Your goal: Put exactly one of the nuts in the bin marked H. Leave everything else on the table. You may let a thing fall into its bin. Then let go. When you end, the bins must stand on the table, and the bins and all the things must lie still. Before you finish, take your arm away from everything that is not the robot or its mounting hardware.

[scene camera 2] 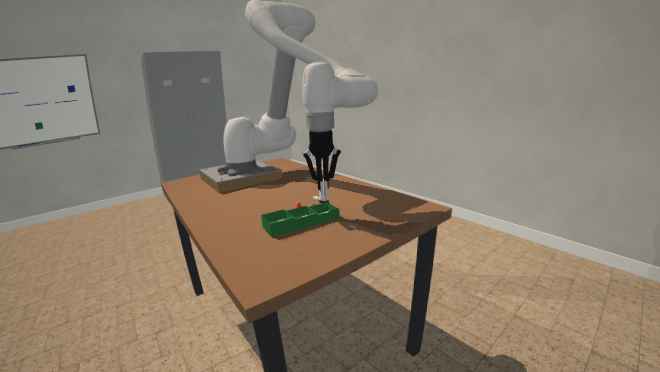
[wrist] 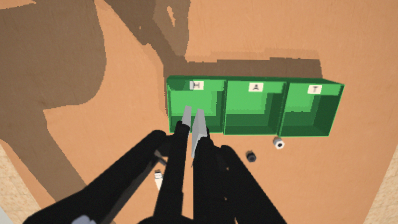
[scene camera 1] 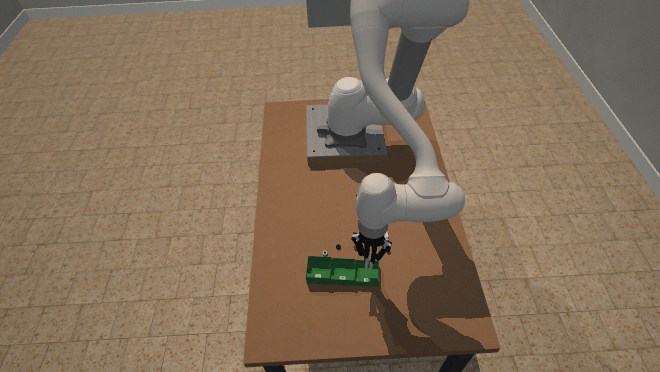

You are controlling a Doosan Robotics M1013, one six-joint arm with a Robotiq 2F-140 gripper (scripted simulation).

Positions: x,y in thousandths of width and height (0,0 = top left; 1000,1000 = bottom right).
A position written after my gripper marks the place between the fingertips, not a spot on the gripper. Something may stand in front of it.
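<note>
My gripper (scene camera 2: 490,534) is in sight, and I can find it again at (scene camera 1: 560,716) and at (wrist: 481,525). There is a green bin strip (scene camera 1: 486,727) too. I see the strip (wrist: 715,475) from the wrist as well, and scene camera 2 gives me the strip (scene camera 2: 430,595) once more.
</note>
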